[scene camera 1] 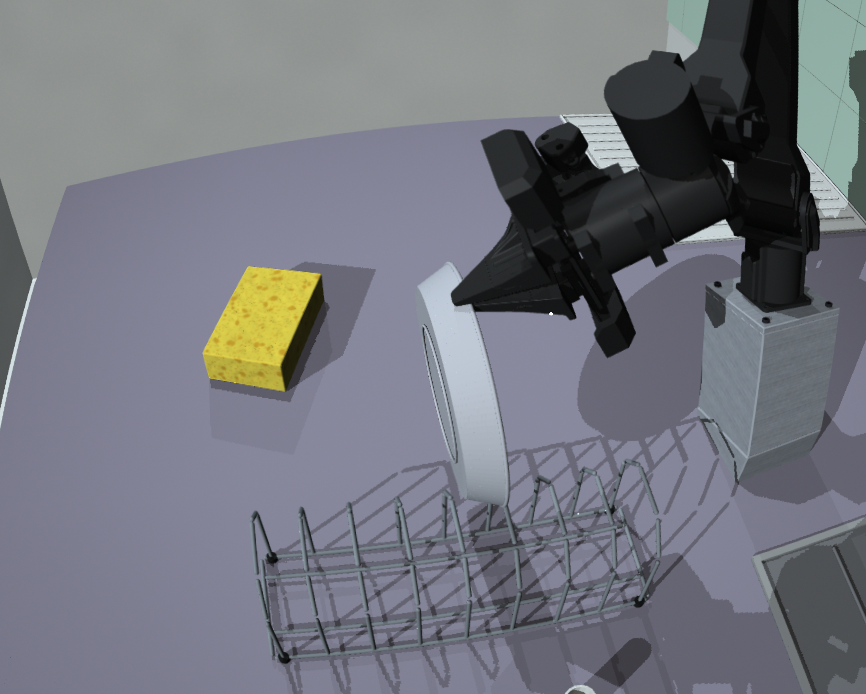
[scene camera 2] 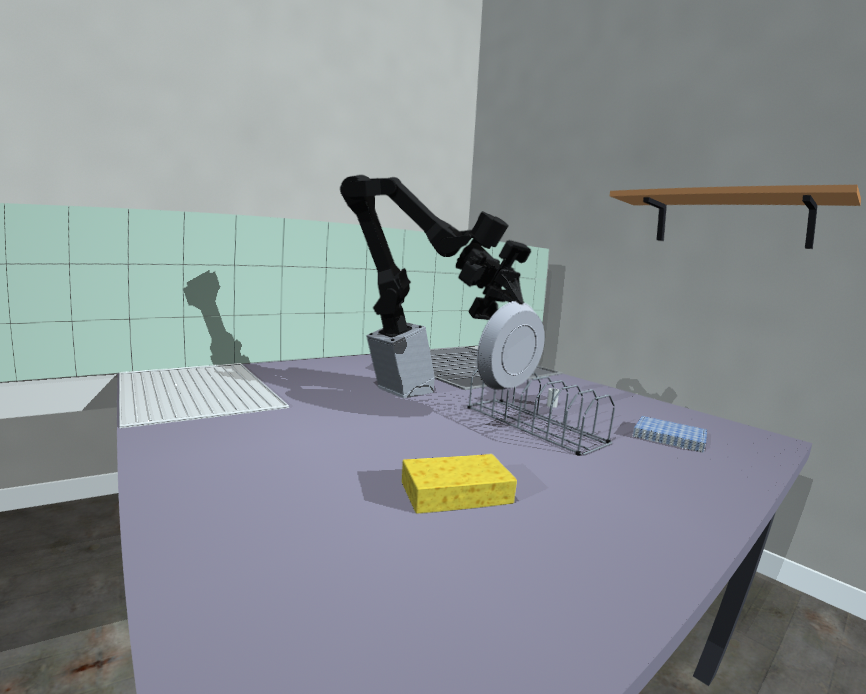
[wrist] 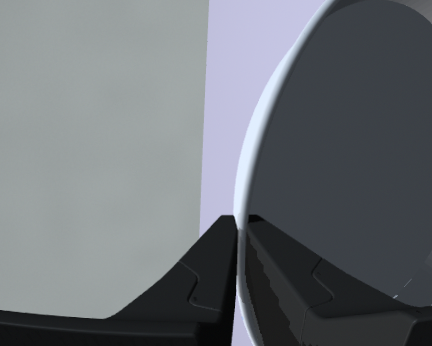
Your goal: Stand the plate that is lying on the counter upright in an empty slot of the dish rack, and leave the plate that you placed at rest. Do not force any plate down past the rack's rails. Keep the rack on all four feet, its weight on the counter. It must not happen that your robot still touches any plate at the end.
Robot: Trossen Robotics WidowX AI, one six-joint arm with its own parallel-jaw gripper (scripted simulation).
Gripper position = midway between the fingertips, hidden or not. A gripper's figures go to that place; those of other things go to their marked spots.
Labels:
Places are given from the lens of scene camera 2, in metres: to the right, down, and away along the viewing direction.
my gripper (scene camera 2: 521, 304): 0.18, -0.09, 0.89
ribbed drain board (scene camera 2: 166, 402): -0.61, 0.13, 0.92

